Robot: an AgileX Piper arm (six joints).
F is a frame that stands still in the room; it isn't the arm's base.
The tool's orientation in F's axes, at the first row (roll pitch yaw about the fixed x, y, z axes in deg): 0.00, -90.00, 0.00
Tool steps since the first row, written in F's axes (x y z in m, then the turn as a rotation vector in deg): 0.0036, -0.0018, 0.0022, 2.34, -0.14, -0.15; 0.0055, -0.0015, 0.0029, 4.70, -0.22, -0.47; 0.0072, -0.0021, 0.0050, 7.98, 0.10, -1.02; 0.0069, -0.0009, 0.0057, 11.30, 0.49, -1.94; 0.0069, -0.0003, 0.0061, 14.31, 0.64, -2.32; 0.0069, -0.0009, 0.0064, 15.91, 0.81, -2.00; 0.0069, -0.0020, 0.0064, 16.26, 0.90, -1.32; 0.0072, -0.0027, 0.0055, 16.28, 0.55, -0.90; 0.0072, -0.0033, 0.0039, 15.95, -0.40, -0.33; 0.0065, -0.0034, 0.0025, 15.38, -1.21, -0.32
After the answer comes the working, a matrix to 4 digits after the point.
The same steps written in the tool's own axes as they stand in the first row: 0.0022, -0.0018, -0.0036, -0.15, -0.14, -2.34; 0.0029, -0.0015, -0.0055, -0.47, -0.22, -4.70; 0.0050, -0.0021, -0.0072, -1.02, 0.10, -7.98; 0.0057, -0.0009, -0.0069, -1.94, 0.49, -11.30; 0.0061, -0.0003, -0.0069, -2.32, 0.64, -14.31; 0.0064, -0.0009, -0.0069, -2.00, 0.81, -15.91; 0.0064, -0.0020, -0.0069, -1.32, 0.90, -16.26; 0.0055, -0.0027, -0.0072, -0.90, 0.55, -16.28; 0.0039, -0.0033, -0.0072, -0.33, -0.40, -15.95; 0.0025, -0.0034, -0.0065, -0.32, -1.21, -15.38
The tool's axes in the first row as the columns of a matrix, in F's axes (rounded; the answer above uses it unrounded):
0.0000, 0.0000, -1.0000
0.0000, 1.0000, 0.0000
1.0000, 0.0000, 0.0000

